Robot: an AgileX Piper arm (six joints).
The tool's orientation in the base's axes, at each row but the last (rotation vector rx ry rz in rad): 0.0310 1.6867 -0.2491; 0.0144 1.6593 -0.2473; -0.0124 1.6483 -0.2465; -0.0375 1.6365 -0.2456; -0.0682 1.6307 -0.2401; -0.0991 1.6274 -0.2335; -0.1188 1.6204 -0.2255; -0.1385 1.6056 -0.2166; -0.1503 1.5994 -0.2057; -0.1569 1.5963 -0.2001; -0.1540 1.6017 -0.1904
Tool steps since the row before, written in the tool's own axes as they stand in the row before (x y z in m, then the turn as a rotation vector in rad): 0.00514 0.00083 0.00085 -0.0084 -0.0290 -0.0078; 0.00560 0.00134 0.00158 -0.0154 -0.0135 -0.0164; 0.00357 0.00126 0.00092 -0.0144 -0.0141 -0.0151; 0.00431 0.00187 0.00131 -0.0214 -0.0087 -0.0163; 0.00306 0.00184 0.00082 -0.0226 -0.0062 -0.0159; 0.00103 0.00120 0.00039 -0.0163 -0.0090 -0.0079; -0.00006 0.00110 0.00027 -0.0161 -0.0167 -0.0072; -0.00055 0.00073 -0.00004 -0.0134 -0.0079 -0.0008; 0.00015 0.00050 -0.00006 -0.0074 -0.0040 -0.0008; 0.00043 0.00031 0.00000 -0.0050 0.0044 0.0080; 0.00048 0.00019 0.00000 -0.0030 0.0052 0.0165
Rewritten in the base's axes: 0.00028 0.00002 -0.00527 -0.0113 -0.0258 0.0133; 0.00116 0.00027 -0.00585 -0.0166 -0.0083 0.0186; 0.00074 0.00053 -0.00379 -0.0155 -0.0092 0.0176; 0.00117 0.00090 -0.00465 -0.0154 -0.0026 0.0236; 0.00076 0.00112 -0.00340 -0.0147 0.0000 0.0242; 0.00041 0.00092 -0.00128 -0.0074 -0.0047 0.0182; 0.00034 0.00106 -0.00019 -0.0072 -0.0123 0.0197; 0.00002 0.00083 0.00037 -0.0005 -0.0047 0.0148; -0.00005 0.00046 -0.00026 -0.0006 -0.0022 0.0081; -0.00001 0.00021 -0.00049 0.0083 0.0052 0.0036; -0.00002 0.00008 -0.00051 0.0167 0.0053 0.0012
